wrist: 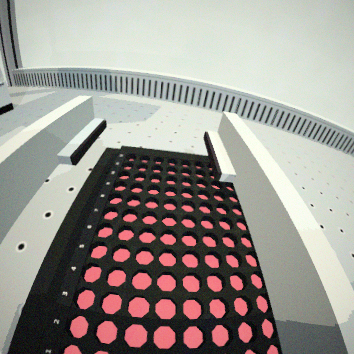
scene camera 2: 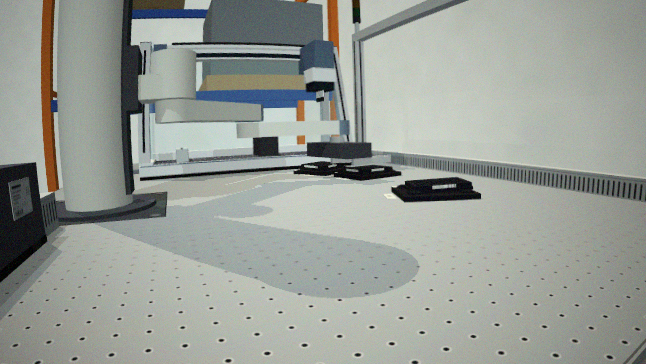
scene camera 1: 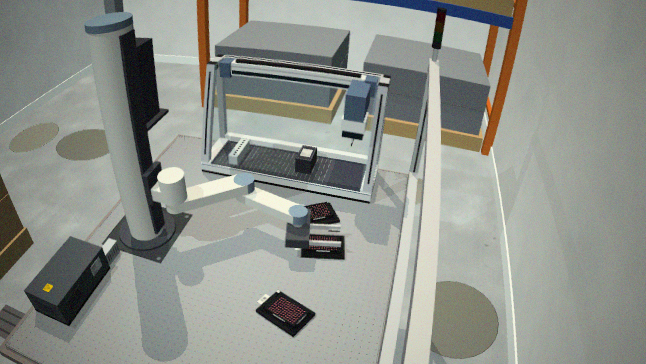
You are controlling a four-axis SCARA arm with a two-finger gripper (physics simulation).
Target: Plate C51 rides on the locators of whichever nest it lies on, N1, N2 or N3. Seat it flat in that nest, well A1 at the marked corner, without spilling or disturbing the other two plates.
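Observation:
Plate C51 [scene camera 1: 320, 239] [scene camera 2: 367, 169] [wrist: 167, 240] is black with pink-filled wells and lies on the middle black nest [scene camera 1: 336, 256] [scene camera 2: 370, 175] [wrist: 52, 265]. In the wrist view its column numbers run up the left edge; its name label and the nest's A1 tag do not show. I cannot tell whether it is fully flat, or read the nest's number. My gripper [scene camera 1: 341, 236] [scene camera 2: 367, 161] [wrist: 155, 116] is shut and empty, above the plate, its two fingers over the plate's width. A gap between fingers and plate shows in scene camera 2.
A second plate [scene camera 1: 321, 210] [scene camera 2: 316, 165] lies on a turned nest behind, close to the fingers. A third plate [scene camera 1: 288, 308] [scene camera 2: 438, 184] lies on a nest [scene camera 1: 293, 330] [scene camera 2: 435, 197] nearer the front. A gantry machine [scene camera 1: 295, 186] stands at the back, a dark box [scene camera 1: 70, 275] at left.

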